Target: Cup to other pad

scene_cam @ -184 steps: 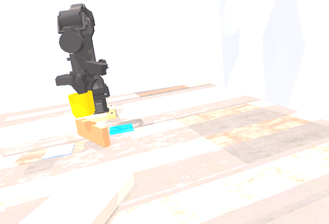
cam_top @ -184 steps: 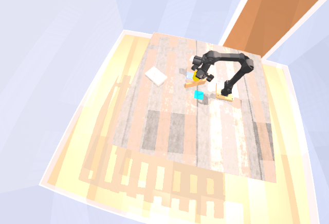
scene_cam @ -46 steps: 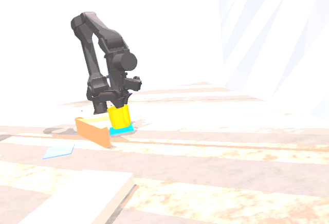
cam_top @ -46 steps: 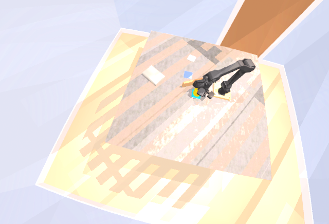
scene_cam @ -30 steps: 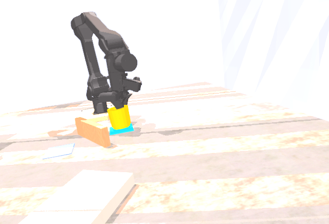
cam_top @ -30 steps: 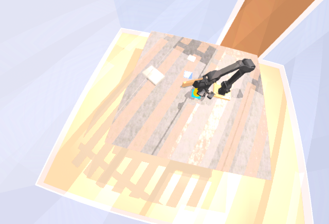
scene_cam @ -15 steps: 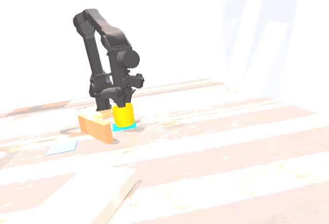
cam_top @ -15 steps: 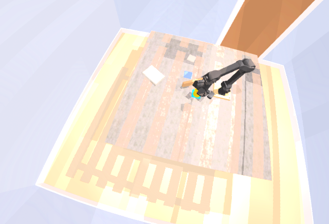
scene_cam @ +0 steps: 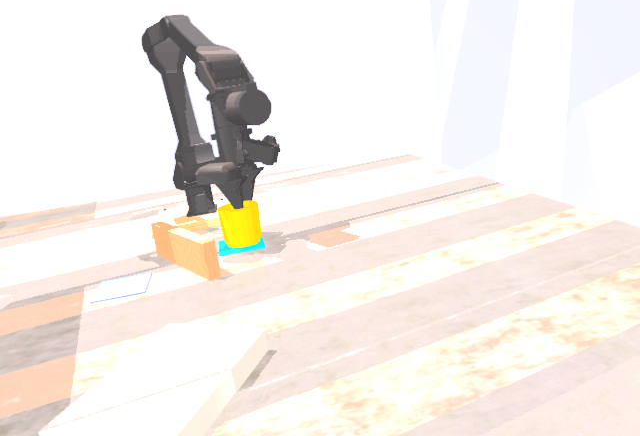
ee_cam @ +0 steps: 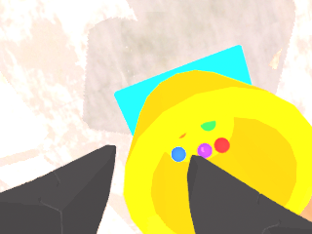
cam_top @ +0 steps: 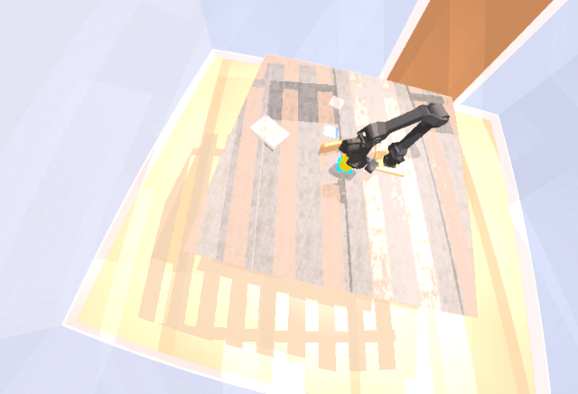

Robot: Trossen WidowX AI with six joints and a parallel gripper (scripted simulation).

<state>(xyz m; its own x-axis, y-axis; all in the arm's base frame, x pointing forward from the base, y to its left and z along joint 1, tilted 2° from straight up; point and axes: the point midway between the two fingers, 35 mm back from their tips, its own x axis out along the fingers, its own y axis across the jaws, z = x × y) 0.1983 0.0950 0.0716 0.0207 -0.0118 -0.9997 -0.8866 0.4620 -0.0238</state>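
The yellow cup lies 2 cm ahead of my gripper tip, 1 cm to the right of it and 2 cm below it. Also, from my gripper tip: cyan pad: 3 cm ahead, 2 cm to the right, 6 cm below; then wooden block: 8 cm ahead, 11 cm to the right, 4 cm below; then red marble: 3 cm ahead, 3 cm to the right, 4 cm below.
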